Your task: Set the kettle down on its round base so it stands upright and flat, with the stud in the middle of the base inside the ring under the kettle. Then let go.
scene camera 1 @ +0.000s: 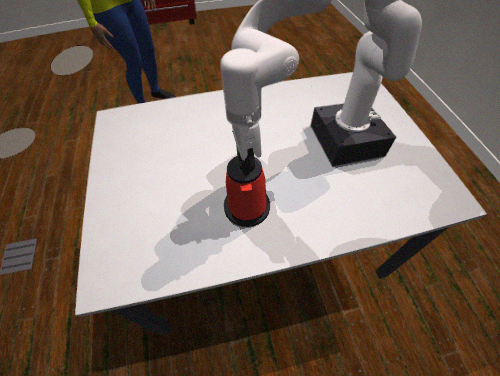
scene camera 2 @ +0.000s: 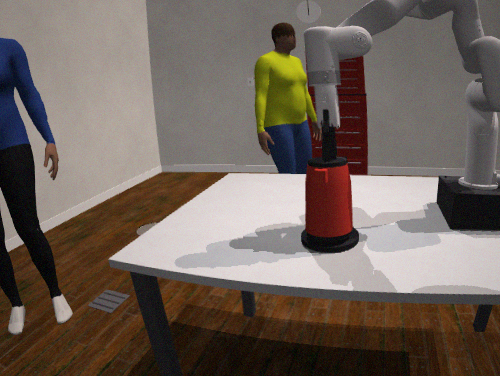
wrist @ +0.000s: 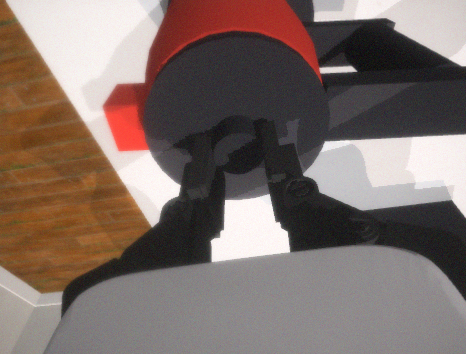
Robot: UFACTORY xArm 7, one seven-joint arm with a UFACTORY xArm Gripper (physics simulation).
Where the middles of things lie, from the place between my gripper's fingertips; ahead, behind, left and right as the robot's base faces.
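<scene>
My gripper is now 90 mm above the red kettle [scene camera 2: 328, 196], 30 mm to the left of it and 10 mm short of it. There is also the round black base [scene camera 2: 351, 241], and that is 200 mm below my hand.
</scene>
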